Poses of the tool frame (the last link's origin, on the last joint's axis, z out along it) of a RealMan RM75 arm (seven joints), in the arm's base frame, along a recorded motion.
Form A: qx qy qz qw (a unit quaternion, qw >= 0); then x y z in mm.
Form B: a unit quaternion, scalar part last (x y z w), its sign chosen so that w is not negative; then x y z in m. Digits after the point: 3 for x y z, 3 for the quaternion.
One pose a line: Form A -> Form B
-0.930 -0.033 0.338 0.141 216 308 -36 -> -0.930 -0.033 0.338 0.141 0.216 0.308 -0.036
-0.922 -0.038 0.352 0.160 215 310 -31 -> -0.922 -0.038 0.352 0.160 0.215 0.310 -0.031
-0.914 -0.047 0.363 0.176 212 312 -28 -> -0.914 -0.047 0.363 0.176 0.212 0.312 -0.028
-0.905 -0.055 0.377 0.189 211 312 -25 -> -0.905 -0.055 0.377 0.189 0.211 0.312 -0.025
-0.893 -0.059 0.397 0.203 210 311 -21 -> -0.893 -0.059 0.397 0.203 0.210 0.311 -0.021
